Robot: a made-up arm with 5 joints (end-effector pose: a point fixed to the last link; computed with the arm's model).
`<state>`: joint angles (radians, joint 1 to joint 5).
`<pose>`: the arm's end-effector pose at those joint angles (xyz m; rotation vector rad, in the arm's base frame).
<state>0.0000 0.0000 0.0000 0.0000 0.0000</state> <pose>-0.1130 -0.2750 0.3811 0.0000 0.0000 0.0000</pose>
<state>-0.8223 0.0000 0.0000 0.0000 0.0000</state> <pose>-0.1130 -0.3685 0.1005 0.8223 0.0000 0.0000</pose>
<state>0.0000 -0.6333 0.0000 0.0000 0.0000</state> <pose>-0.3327 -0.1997 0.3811 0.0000 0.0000 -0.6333</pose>
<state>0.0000 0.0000 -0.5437 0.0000 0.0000</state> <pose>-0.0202 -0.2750 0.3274 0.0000 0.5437 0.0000</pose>
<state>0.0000 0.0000 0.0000 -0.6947 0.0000</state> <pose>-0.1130 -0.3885 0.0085 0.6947 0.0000 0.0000</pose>
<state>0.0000 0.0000 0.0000 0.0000 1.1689</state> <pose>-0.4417 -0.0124 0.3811 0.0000 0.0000 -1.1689</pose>
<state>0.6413 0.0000 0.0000 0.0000 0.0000</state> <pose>-0.1130 -0.0722 0.4964 -0.6413 0.0000 0.0000</pose>
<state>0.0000 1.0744 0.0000 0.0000 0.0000</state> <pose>0.2175 -0.0842 0.3811 0.0000 0.0000 1.0744</pose>
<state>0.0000 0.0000 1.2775 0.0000 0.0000</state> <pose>-0.3336 -0.2750 0.2916 0.0000 -1.2775 0.0000</pose>
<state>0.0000 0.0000 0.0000 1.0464 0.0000</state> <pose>-0.1130 0.2506 0.6060 -1.0464 0.0000 0.0000</pose>
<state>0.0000 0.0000 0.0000 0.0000 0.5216</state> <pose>-0.2977 -0.2075 0.3811 0.0000 0.0000 -0.5216</pose>
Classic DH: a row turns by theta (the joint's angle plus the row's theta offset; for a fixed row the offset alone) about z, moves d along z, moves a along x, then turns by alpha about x. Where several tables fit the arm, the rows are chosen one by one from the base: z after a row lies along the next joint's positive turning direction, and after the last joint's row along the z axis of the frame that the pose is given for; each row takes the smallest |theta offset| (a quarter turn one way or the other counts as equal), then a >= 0, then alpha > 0; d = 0 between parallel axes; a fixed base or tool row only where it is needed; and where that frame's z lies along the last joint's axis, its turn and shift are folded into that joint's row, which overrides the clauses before.
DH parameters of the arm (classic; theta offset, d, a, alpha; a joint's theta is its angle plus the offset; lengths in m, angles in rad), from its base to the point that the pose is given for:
base (fixed): -1.5708 0.1335 0 1.5708
joint 1: 0 0.1079 -0.0979 -1.5708
joint 2: -1.5708 0.0543 0.0551 -1.5708
joint 3: 1.5708 -0.0849 0.1498 1.5708
joint 4: 1.5708 -0.0841 0.078 1.5708
joint 5: 0.0895 0 0.3813 3.1416
tool (fixed): 1.6603 0.3431 0 0

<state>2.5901 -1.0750 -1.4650 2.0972 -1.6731</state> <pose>0.1347 -0.6786 0.2277 -0.3331 2.2617 -1.3394</pose>
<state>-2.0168 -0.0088 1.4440 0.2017 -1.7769</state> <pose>-0.2949 -0.5802 0.1002 0.3180 -1.3998 -0.0299</pose>
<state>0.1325 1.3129 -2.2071 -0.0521 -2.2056</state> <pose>-0.3237 -0.0407 -0.2584 -1.2264 -2.5440 -1.2069</pose>
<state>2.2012 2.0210 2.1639 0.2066 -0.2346</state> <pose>0.3122 0.0723 0.2095 0.0985 0.1661 1.5482</pose>
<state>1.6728 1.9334 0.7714 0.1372 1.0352</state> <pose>0.1343 0.0569 0.3638 -0.8025 0.4578 0.6860</pose>
